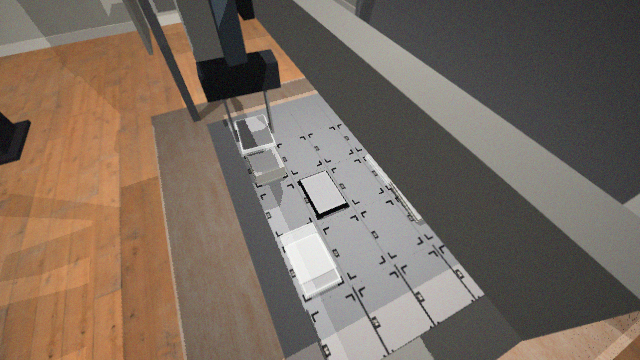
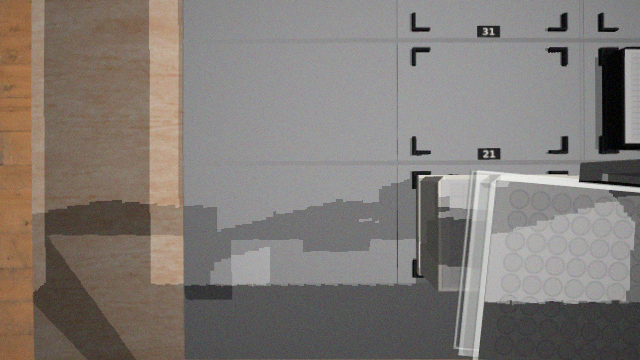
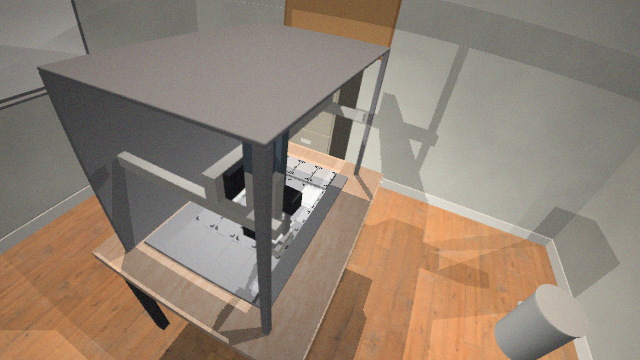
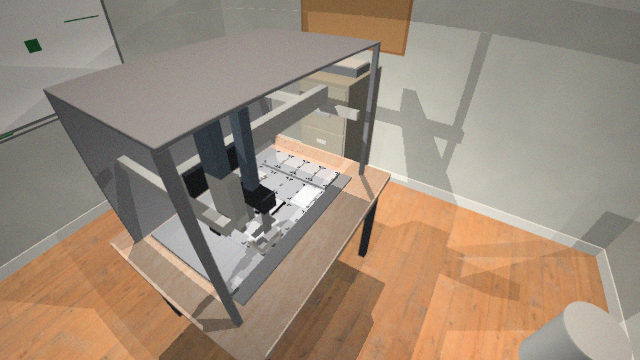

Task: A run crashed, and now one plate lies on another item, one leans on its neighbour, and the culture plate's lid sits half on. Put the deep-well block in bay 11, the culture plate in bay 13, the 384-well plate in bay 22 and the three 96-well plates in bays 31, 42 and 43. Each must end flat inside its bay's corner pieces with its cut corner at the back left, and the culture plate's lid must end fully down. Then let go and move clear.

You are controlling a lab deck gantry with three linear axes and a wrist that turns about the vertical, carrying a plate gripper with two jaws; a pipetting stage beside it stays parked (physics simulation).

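Where they show: gripper, between the fingertips: (image 1: 254, 133) (image 2: 609, 277) (image 4: 259, 225); robot's base, origin of its link: (image 1: 245, 156) (image 2: 416, 273) (image 3: 278, 258) (image 4: 263, 255).
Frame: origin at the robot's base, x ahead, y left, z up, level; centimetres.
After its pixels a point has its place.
My gripper (image 1: 253, 136) {x 4.7, y 3.8, z 11.5 cm} (image 4: 265, 239) is shut on a clear 96-well plate (image 1: 257, 142) {x 9.2, y 3.4, z 12.2 cm} (image 2: 560, 240) {x 1.9, y 5.6, z 12.2 cm}, its jaws on either side. The plate is turned slightly and held above the deep-well block (image 1: 265, 162) {x 9.0, y 4.2, z 4.2 cm} (image 2: 429, 230) {x 0.1, y 4.2, z 2.6 cm}, which stands in the bay in front of 21. The culture plate (image 1: 312, 257) {x 38.6, y 4.8, z 2.0 cm} (image 4: 306, 196) {x 37.0, y 3.5, z 1.9 cm} stands further along the front row, its clear lid shifted sideways. The white-topped, black-skirted 384-well plate (image 1: 323, 192) {x 23.4, y 15.0, z 1.4 cm} (image 2: 633, 95) {x 17.5, y 15.1, z 1.4 cm} lies in the row behind. Pale edges of the other 96-well plates (image 1: 407, 202) {x 35.9, y 32.7, z 2.0 cm} show beside the beam, mostly hidden; their lean is unclear.
A long grey beam (image 1: 400, 150) crosses above the deck's rear. A frame post (image 1: 172, 62) {x -24.7, y -10.0, z 20.3 cm} (image 3: 262, 225) {x -27.1, y -10.9, z 52.0 cm} (image 4: 200, 240) {x -25.9, y -11.5, z 45.0 cm} stands at the deck side. Black corner pieces mark bay 21, whose label (image 2: 488, 154) {x 6.3, y 10.4, z 0.0 cm} is readable; label 31 (image 2: 488, 31) {x 6.4, y 21.1, z 0.0 cm} is behind it.
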